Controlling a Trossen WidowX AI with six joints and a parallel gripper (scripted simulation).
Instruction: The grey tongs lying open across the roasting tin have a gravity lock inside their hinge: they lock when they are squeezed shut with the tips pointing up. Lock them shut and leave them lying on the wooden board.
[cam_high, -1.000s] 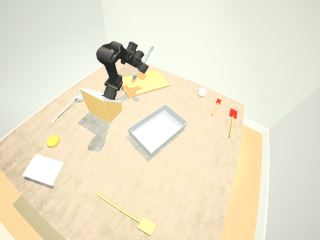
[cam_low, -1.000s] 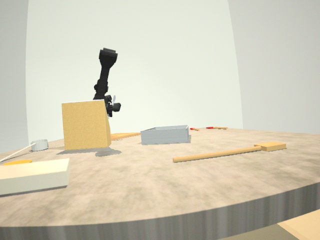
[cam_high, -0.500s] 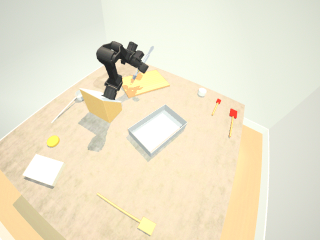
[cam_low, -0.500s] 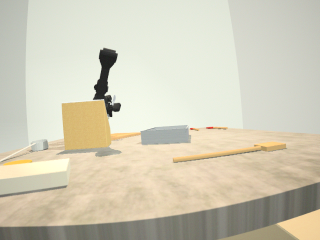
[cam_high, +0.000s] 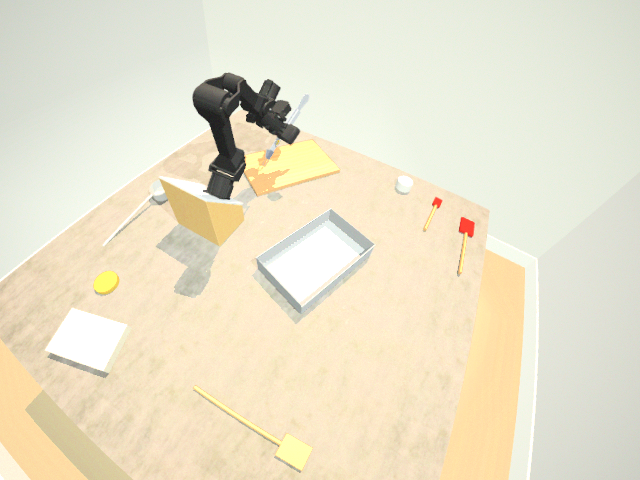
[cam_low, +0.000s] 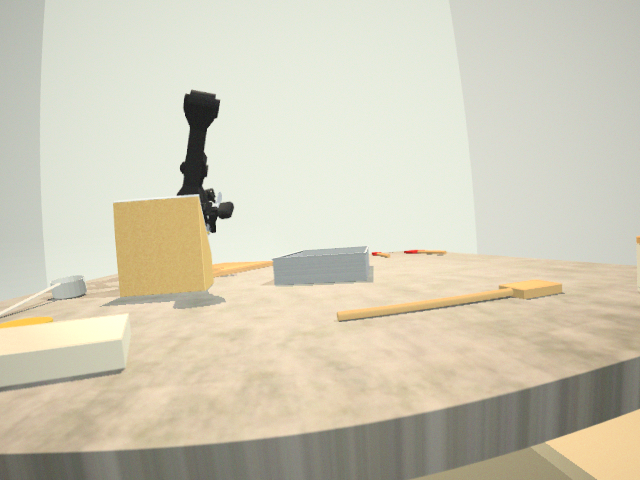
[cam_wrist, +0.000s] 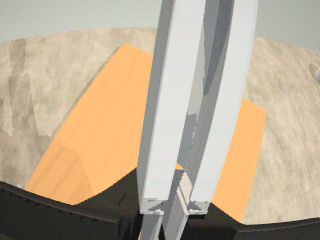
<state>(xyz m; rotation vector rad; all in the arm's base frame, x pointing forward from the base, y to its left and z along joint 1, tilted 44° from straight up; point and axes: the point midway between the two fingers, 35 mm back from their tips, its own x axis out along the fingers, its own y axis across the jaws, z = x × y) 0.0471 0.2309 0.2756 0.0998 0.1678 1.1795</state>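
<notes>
My gripper tip is 130 mm above the wooden board. From my gripper tip the other things lie so: roasting tin (390 mm to the right, 280 mm ahead, 110 mm below); then white slab (870 mm to the right, 170 mm behind, 120 mm below).
</notes>
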